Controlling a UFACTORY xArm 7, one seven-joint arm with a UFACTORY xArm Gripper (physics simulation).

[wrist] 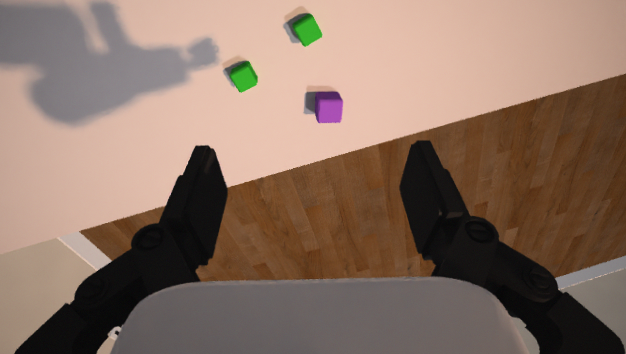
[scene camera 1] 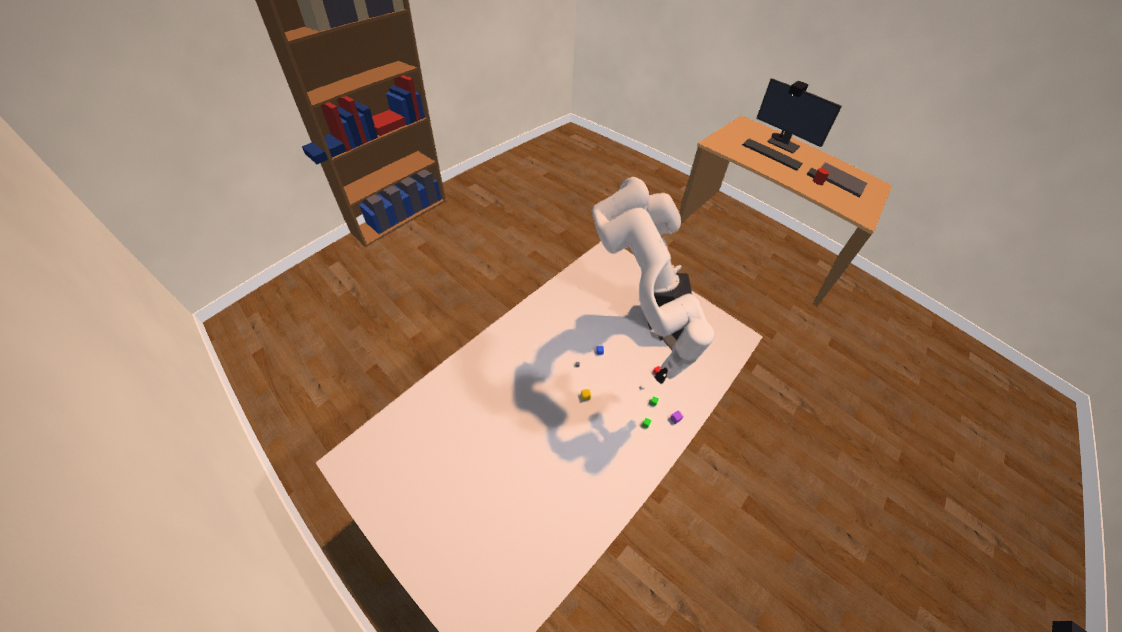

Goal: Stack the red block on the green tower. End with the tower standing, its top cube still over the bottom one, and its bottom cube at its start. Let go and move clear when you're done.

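Frame: origin at the arm's base, x left, y back, z up, level; metres.
Seen in the pictures: gripper, fingertip midpoint: [wrist: 313, 166] [scene camera 1: 669, 372]; arm's base at its link origin: [scene camera 1: 663, 283].
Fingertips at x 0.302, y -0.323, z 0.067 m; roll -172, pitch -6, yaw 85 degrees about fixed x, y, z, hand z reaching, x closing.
Offsets run from my fingertips to a thing's top centre. Level surfaces: height alone.
A red block @(dx -0.094, dy +0.128, dz -0.240 m) [scene camera 1: 657, 369] shows partly behind the gripper in the scene view; it does not show in the wrist view. Two green blocks lie apart on the pale mat, not stacked: one green block [scene camera 1: 654, 401] [wrist: 243, 76] is nearer the gripper, the other green block [scene camera 1: 646, 423] [wrist: 307, 30] is farther out. My gripper [scene camera 1: 662, 376] [wrist: 313, 166] is wide open with nothing between its fingers. It is raised above the mat and tilted, its fingers pointing outward past the mat's edge in the wrist view.
A purple block @(dx +0.086, dy +0.041, dz -0.233 m) [scene camera 1: 676, 416] [wrist: 329, 108] lies beside the green blocks near the edge of the mat @(dz -0.265 m) [scene camera 1: 471, 502] [wrist: 480, 55]. A yellow block @(dx -0.187, dy -0.157, dz -0.236 m) [scene camera 1: 585, 394], a blue block @(dx -0.300, dy +0.014, dz -0.240 m) [scene camera 1: 599, 350] and small specks lie farther left. A desk [scene camera 1: 847, 202] and a bookshelf [scene camera 1: 342, 188] stand off the mat.
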